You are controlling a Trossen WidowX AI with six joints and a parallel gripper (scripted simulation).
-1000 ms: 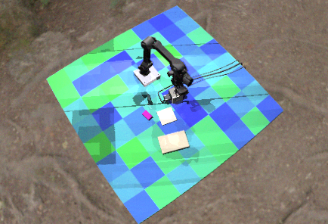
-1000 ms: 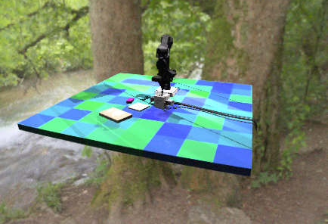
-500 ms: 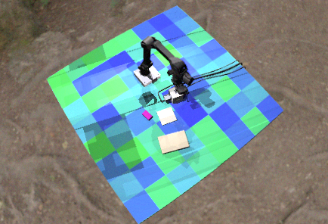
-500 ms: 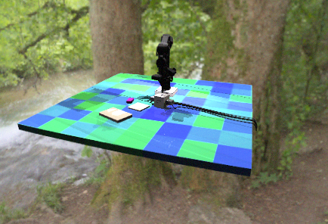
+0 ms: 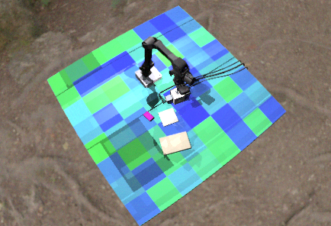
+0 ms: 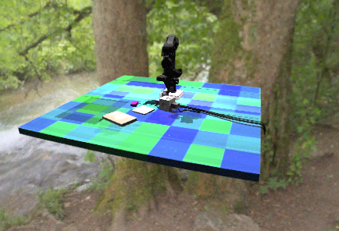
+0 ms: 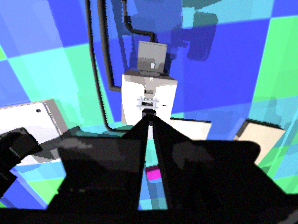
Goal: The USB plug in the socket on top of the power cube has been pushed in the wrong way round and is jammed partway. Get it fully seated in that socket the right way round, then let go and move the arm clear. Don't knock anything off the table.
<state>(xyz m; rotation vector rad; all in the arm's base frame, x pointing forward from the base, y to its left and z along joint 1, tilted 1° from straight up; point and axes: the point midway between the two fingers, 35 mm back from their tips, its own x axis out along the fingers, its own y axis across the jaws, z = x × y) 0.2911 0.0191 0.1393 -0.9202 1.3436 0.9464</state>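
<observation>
Right now my gripper tip is 2 cm above the dark USB plug. The rest, counted from my gripper tip: small magenta block 4 cm behind, 24 cm to the right, 13 cm below; USB socket 1 cm to the right, 7 cm below; white flat pad 6 cm ahead, 15 cm to the right, 13 cm below.
</observation>
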